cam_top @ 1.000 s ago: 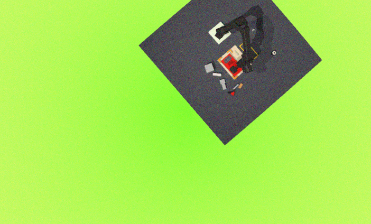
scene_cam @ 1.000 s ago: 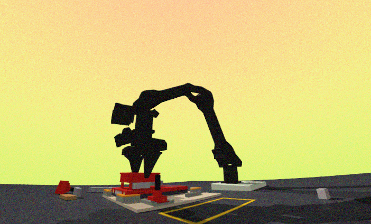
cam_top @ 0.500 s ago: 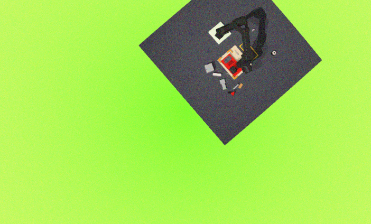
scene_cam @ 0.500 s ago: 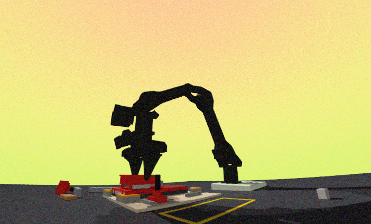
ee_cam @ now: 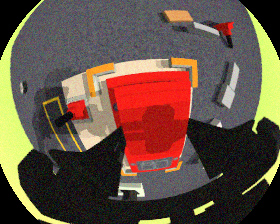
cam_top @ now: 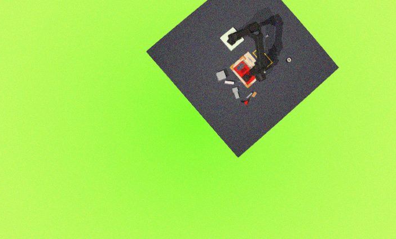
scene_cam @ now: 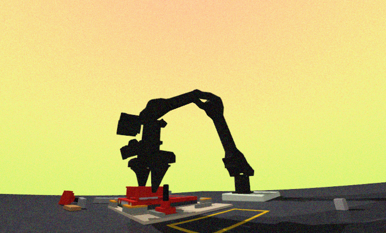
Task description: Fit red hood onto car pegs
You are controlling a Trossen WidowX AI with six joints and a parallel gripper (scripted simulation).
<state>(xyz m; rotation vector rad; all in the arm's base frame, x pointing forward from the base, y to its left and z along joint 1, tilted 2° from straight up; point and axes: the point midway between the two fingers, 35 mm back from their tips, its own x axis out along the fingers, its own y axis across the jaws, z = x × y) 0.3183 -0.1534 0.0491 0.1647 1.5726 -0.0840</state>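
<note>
Now: gripper tip 1 cm below the red hood. From my gripper tip the other things lie so: small grey piece 9 cm behind, 41 cm to the left, 3 cm below; beige jig 3 cm behind, 4 cm to the left, 3 cm below; grey engine block 2 cm below.
</note>
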